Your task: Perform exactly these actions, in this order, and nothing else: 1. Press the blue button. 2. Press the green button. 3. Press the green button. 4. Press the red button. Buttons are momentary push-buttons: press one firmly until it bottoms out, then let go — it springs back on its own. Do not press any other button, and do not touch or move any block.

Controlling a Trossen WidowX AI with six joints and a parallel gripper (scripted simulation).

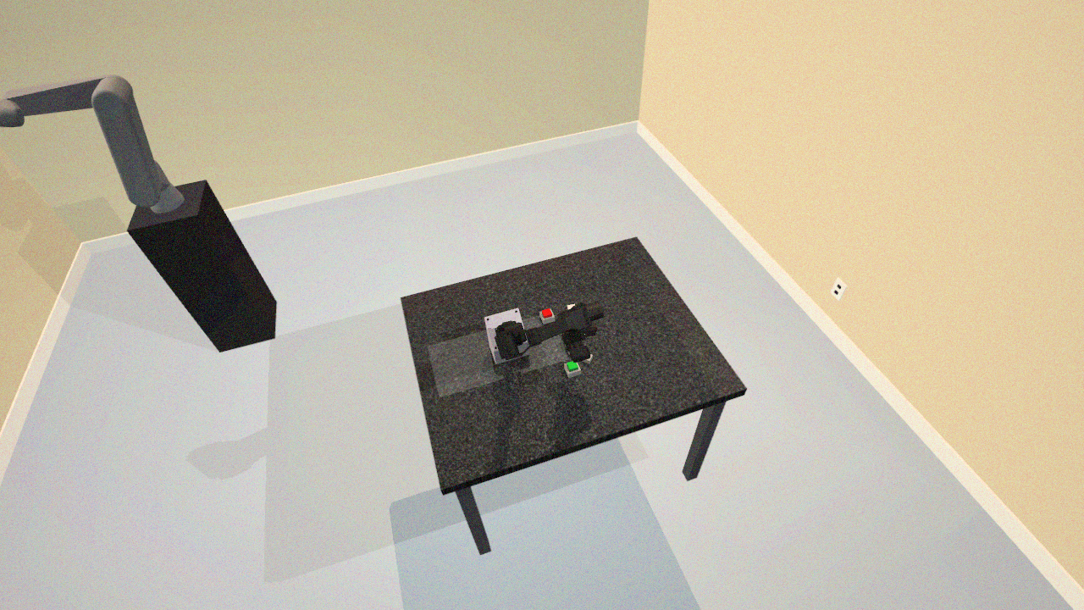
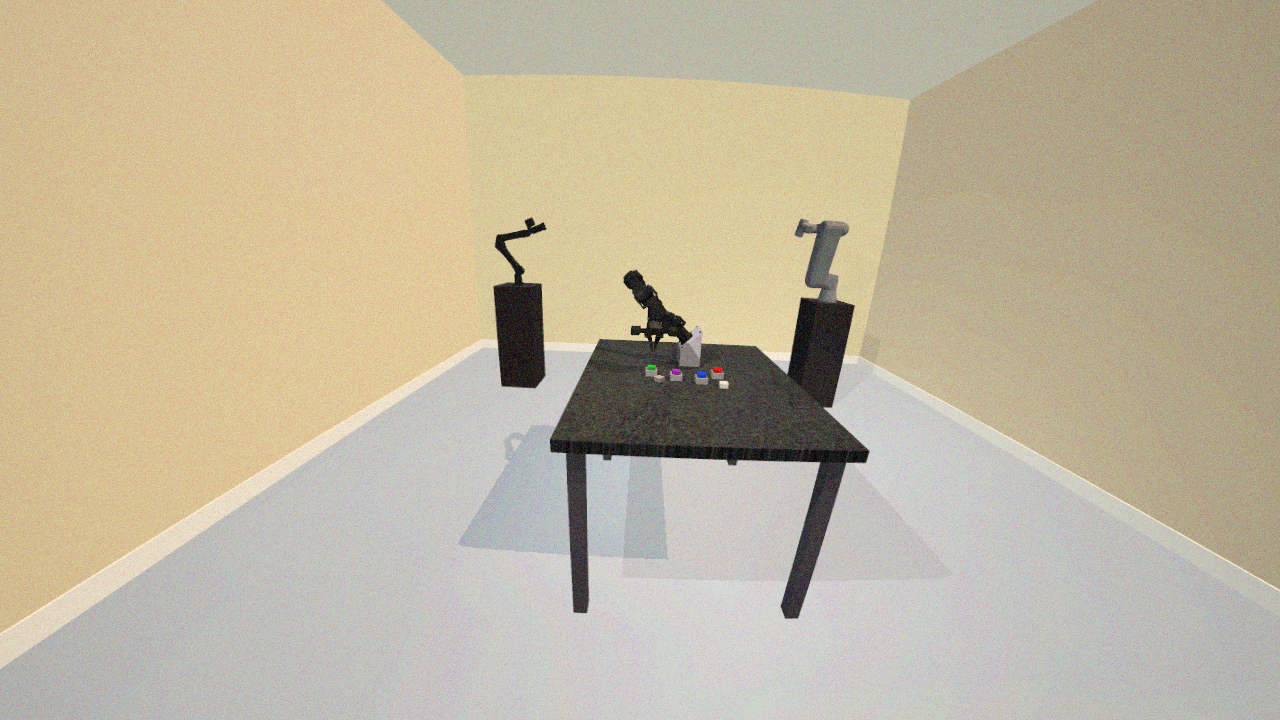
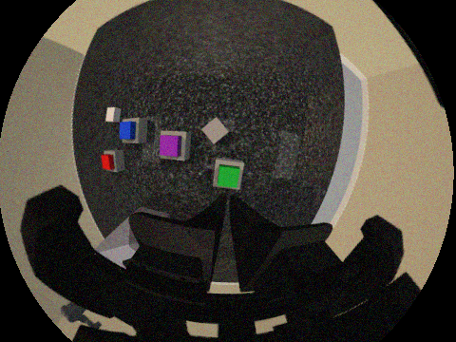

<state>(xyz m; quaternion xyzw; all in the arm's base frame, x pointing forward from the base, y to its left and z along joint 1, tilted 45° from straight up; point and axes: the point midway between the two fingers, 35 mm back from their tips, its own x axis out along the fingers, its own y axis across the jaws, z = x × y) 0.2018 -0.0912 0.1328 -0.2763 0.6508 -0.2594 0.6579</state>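
Right now my gripper tip is 10 mm past the red button, 280 mm to the right of it and 70 mm above it. From my gripper tip the other things lie so: grey block: 70 mm ahead, 30 mm to the left, 90 mm below; then green button: 70 mm below; then purple button: 40 mm ahead, 100 mm to the left, 70 mm below.
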